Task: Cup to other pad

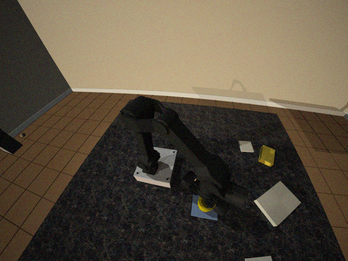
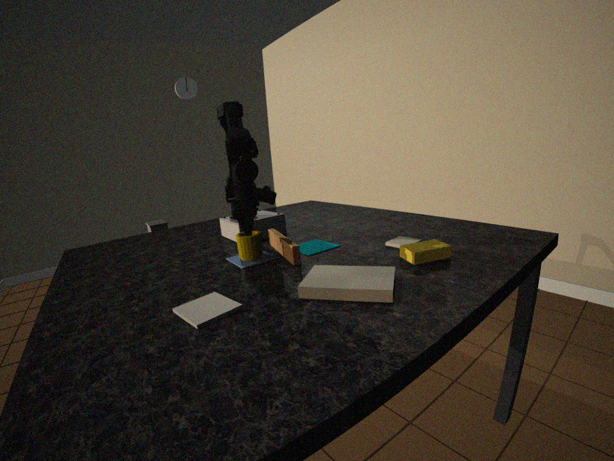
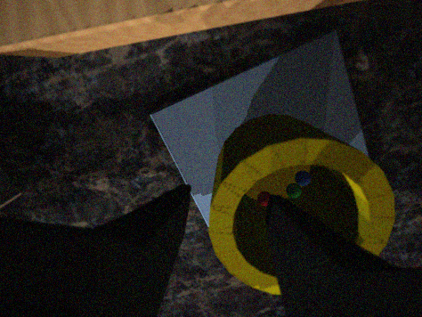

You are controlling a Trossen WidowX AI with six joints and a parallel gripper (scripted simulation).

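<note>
Right now my gripper tip is 20 mm short of the yellow cup, 10 mm to the left of it and 20 mm above it. Round my gripper tip: wooden block (40 mm ahead, 80 mm to the left, 40 mm below); then grey-blue pad (30 mm ahead, 10 mm to the right, 70 mm below); then white slab (360 mm ahead, 60 mm to the left, 50 mm below).
</note>
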